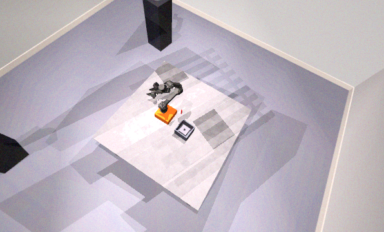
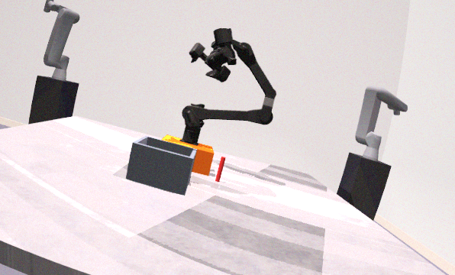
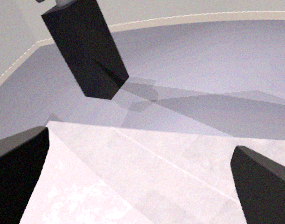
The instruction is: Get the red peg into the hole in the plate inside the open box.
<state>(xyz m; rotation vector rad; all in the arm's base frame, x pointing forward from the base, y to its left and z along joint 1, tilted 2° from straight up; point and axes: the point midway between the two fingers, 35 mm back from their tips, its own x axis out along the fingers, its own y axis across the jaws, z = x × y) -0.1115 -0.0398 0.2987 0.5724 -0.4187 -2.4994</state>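
The red peg is 320 mm below my gripper tip, 300 mm ahead of it and 190 mm to the left of it. Round my gripper tip: pale plate (470 mm ahead, 320 mm below, 40 mm to the left); grey box (470 mm ahead, 330 mm below, 40 mm to the left).
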